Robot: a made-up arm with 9 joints. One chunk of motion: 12 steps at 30 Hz.
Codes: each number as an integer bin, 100 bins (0 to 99) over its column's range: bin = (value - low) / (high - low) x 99, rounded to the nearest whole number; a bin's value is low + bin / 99 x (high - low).
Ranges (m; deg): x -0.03..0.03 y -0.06..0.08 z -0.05..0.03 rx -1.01..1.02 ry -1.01..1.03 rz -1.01..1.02
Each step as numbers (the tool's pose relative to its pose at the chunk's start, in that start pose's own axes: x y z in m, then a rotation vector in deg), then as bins.
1 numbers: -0.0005 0.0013 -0.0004 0.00 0.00 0.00
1 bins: 49 43 61 49 49 49
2 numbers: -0.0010 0.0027 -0.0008 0.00 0.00 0.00
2 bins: 48 44 61 49 49 49
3 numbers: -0.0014 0.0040 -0.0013 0.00 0.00 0.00
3 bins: 47 45 60 49 49 49
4 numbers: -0.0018 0.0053 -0.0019 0.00 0.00 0.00
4 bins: 47 46 60 49 49 49
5 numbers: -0.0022 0.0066 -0.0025 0.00 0.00 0.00
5 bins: 46 47 59 49 49 49
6 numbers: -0.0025 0.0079 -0.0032 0.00 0.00 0.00
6 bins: 45 48 58 49 49 49
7 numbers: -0.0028 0.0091 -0.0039 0.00 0.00 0.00
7 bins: 45 49 57 49 49 49
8 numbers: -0.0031 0.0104 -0.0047 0.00 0.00 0.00
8 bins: 44 50 56 49 49 49
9 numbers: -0.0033 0.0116 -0.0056 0.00 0.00 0.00
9 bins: 44 51 55 49 49 49
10 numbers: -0.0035 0.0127 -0.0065 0.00 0.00 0.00
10 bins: 44 51 54 49 49 49
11 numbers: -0.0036 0.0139 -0.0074 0.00 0.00 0.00
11 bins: 44 52 53 49 49 49
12 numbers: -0.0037 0.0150 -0.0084 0.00 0.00 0.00
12 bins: 43 53 51 49 49 49
